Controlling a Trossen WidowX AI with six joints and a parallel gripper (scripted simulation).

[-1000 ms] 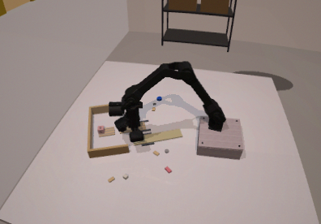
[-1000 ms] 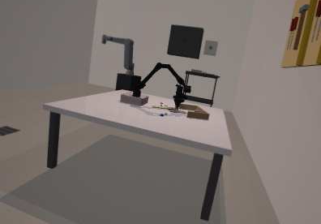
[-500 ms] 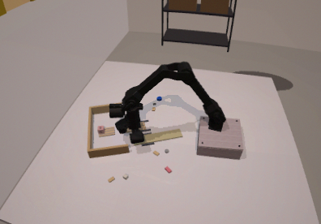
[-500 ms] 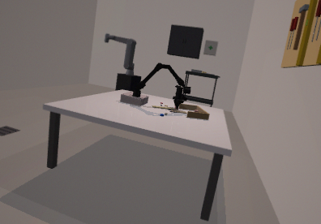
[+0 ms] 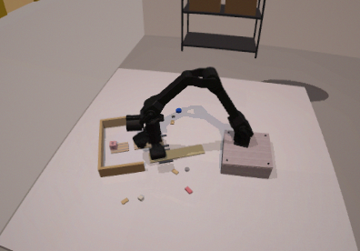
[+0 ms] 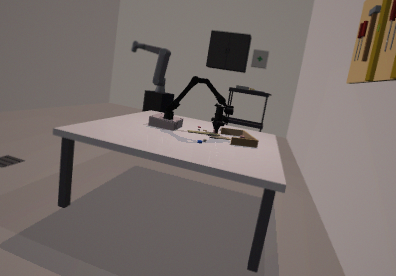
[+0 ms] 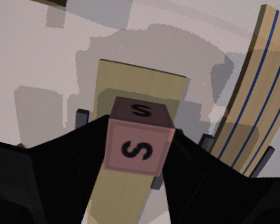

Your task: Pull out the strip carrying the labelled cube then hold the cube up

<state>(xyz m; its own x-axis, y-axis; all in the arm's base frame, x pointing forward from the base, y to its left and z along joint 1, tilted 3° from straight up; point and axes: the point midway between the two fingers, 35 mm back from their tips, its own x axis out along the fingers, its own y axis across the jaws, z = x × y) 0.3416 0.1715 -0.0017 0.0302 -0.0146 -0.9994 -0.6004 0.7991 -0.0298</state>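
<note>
My gripper tip is now 150 mm past the grey disc, 20 mm above it and 10 mm to the right of it. Also, from my gripper tip: red block 200 mm behind, 110 mm to the left, 10 mm below; blue disc 340 mm to the right, 40 mm ahead, 10 mm below.
</note>
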